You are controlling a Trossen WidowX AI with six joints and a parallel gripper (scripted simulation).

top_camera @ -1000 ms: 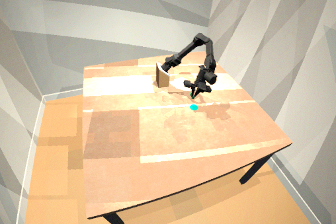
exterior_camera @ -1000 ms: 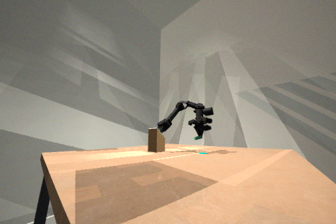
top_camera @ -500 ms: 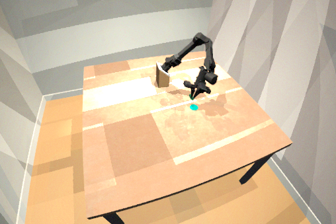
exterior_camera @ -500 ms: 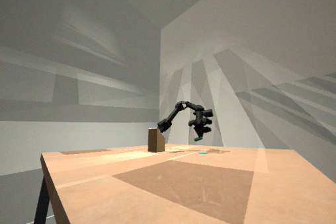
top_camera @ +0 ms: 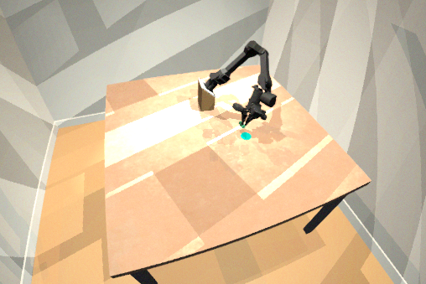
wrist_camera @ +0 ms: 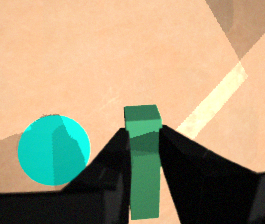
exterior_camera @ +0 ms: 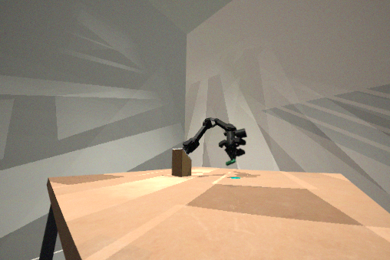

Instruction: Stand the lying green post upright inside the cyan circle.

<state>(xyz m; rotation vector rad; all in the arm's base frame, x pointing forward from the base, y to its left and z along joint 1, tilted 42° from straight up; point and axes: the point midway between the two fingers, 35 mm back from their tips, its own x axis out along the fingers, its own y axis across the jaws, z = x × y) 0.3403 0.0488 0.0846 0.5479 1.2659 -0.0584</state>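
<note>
Right now my gripper tip is 100 mm above the cyan circle, 40 mm to the right of it and 10 mm past it. Round my gripper tip: green post: 20 mm behind, 10 mm below.
</note>
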